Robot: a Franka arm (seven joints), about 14 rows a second.
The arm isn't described. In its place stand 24 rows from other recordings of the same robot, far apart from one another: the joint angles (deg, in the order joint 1, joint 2, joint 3, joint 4, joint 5, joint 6, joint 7), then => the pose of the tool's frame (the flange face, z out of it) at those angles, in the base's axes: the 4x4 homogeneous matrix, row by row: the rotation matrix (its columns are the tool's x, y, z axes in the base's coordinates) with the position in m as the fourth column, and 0 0 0 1 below.
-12.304, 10.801, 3.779, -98.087, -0.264, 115.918, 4.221 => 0.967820 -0.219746 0.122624 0.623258; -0.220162 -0.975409 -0.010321 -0.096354; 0.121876 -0.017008 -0.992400 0.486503; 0 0 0 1
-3.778, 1.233, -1.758, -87.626, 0.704, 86.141, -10.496 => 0.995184 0.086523 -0.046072 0.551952; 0.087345 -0.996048 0.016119 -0.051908; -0.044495 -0.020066 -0.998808 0.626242; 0 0 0 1
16.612, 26.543, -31.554, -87.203, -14.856, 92.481, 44.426 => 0.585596 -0.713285 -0.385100 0.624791; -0.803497 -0.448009 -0.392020 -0.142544; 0.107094 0.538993 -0.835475 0.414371; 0 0 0 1
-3.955, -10.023, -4.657, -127.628, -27.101, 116.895, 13.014 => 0.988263 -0.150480 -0.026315 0.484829; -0.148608 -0.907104 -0.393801 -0.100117; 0.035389 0.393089 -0.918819 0.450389; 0 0 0 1
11.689, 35.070, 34.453, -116.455, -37.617, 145.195, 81.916 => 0.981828 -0.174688 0.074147 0.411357; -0.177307 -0.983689 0.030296 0.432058; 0.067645 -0.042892 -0.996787 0.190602; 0 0 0 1
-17.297, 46.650, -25.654, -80.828, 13.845, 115.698, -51.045 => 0.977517 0.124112 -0.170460 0.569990; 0.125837 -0.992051 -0.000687 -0.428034; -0.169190 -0.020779 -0.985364 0.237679; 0 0 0 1
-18.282, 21.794, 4.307, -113.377, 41.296, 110.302, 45.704 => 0.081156 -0.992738 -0.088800 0.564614; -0.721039 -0.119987 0.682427 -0.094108; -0.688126 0.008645 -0.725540 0.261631; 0 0 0 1
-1.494, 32.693, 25.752, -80.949, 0.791, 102.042, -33.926 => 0.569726 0.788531 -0.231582 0.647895; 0.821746 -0.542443 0.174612 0.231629; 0.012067 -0.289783 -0.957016 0.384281; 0 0 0 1
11.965, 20.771, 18.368, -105.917, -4.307, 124.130, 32.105 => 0.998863 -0.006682 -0.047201 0.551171; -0.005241 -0.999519 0.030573 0.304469; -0.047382 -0.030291 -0.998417 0.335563; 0 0 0 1
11.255, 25.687, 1.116, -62.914, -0.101, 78.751, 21.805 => 0.972561 -0.160420 -0.168495 0.646923; -0.167711 -0.985383 -0.029874 0.138463; -0.161240 0.057313 -0.985250 0.553425; 0 0 0 1
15.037, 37.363, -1.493, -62.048, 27.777, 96.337, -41.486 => 0.641720 0.753818 -0.141257 0.701038; 0.726270 -0.538113 0.427746 0.221162; 0.246430 -0.377083 -0.892793 0.451506; 0 0 0 1
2.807, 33.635, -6.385, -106.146, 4.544, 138.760, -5.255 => 0.999826 -0.012582 -0.013774 0.640180; -0.012704 -0.999881 -0.008786 -0.035752; -0.013662 0.008959 -0.999867 0.203974; 0 0 0 1
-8.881, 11.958, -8.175, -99.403, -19.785, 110.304, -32.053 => 0.914779 0.392199 -0.096744 0.588560; 0.341946 -0.879326 -0.331449 -0.199425; -0.215063 0.270122 -0.938500 0.459167; 0 0 0 1
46.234, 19.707, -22.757, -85.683, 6.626, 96.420, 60.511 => 0.790789 -0.601824 -0.111624 0.572083; -0.610247 -0.789323 -0.067579 0.295847; -0.047436 0.121559 -0.991450 0.474907; 0 0 0 1
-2.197, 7.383, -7.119, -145.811, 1.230, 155.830, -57.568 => 0.678711 0.733007 0.045298 0.455739; 0.734132 -0.678850 -0.014596 -0.076773; 0.020051 0.043162 -0.998867 0.227886; 0 0 0 1
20.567, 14.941, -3.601, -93.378, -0.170, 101.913, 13.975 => 0.993324 0.056452 -0.100598 0.598898; 0.051538 -0.997378 -0.050797 0.185965; -0.103202 0.045273 -0.993630 0.458817; 0 0 0 1
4.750, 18.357, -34.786, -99.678, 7.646, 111.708, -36.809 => 0.993658 0.085349 -0.073210 0.562468; 0.083774 -0.996188 -0.024322 -0.279900; -0.075006 0.018035 -0.997020 0.414987; 0 0 0 1
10.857, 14.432, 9.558, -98.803, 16.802, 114.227, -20.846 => 0.831547 0.550949 -0.070602 0.591292; 0.544788 -0.784173 0.297118 0.230709; 0.108332 -0.285531 -0.952227 0.442508; 0 0 0 1
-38.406, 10.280, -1.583, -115.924, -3.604, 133.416, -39.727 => 0.997389 0.032576 0.064457 0.456936; 0.040152 -0.991966 -0.119963 -0.384071; 0.060031 0.122238 -0.990684 0.373928; 0 0 0 1
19.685, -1.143, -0.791, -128.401, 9.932, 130.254, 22.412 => 0.985639 -0.168342 0.013286 0.495763; -0.168489 -0.975134 0.143966 0.174187; -0.011280 -0.144137 -0.989493 0.381812; 0 0 0 1
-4.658, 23.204, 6.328, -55.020, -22.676, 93.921, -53.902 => 0.616055 0.742242 0.263727 0.671681; 0.779408 -0.525929 -0.340472 -0.040255; -0.114011 0.415301 -0.902511 0.677955; 0 0 0 1
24.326, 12.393, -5.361, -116.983, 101.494, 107.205, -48.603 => 0.989304 0.143810 0.024411 0.539053; -0.015632 -0.061864 0.997962 0.266593; 0.145027 -0.987670 -0.058954 0.381457; 0 0 0 1
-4.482, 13.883, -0.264, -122.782, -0.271, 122.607, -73.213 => 0.355061 0.902848 -0.242482 0.536953; 0.931884 -0.362445 0.015025 -0.044777; -0.074322 -0.231300 -0.970039 0.272118; 0 0 0 1
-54.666, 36.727, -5.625, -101.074, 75.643, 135.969, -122.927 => 0.682277 0.072982 0.727442 0.343585; 0.086744 -0.996057 0.018572 -0.569561; 0.725930 0.050430 -0.685917 0.204855; 0 0 0 1
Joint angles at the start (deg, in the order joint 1, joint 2, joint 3, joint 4, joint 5, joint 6, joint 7):
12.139 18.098 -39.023 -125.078 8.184 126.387 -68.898
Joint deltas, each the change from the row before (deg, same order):
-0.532 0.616 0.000 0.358 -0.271 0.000 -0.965
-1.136 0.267 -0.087 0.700 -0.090 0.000 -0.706
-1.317 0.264 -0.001 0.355 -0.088 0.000 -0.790
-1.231 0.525 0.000 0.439 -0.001 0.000 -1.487
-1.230 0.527 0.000 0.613 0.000 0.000 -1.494
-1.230 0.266 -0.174 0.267 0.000 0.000 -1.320
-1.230 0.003 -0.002 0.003 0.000 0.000 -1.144
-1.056 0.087 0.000 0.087 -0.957 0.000 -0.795
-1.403 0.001 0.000 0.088 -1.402 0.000 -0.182
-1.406 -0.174 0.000 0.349 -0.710 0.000 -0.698
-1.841 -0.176 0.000 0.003 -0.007 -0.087 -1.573
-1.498 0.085 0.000 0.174 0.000 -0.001 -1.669
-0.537 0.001 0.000 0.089 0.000 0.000 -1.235
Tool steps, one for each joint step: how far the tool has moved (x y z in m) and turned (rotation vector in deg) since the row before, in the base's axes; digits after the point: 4 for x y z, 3 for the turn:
-0.0009 -0.0053 -0.0022 -0.195 0.380 0.679
-0.0013 -0.0114 0.0027 -0.266 -0.330 -0.323
-0.0042 -0.0116 0.0004 -0.070 -0.020 -0.411
-0.0038 -0.0110 -0.0010 0.058 0.122 0.309
-0.0030 -0.0112 0.0000 -0.020 -0.016 0.355
-0.0059 -0.0118 0.0001 0.083 0.017 -0.050
-0.0065 -0.0098 0.0000 0.263 -0.019 -0.119
-0.0057 -0.0089 0.0000 -0.303 0.488 0.435
-0.0080 -0.0116 0.0007 -0.632 0.654 -0.184
-0.0063 -0.0118 0.0036 -0.335 -0.073 -0.137
-0.0111 -0.0136 0.0012 0.443 -0.114 -0.326
-0.0086 -0.0113 0.0005 0.309 -0.060 0.157
-0.0030 -0.0041 0.0006 0.248 -0.079 0.679

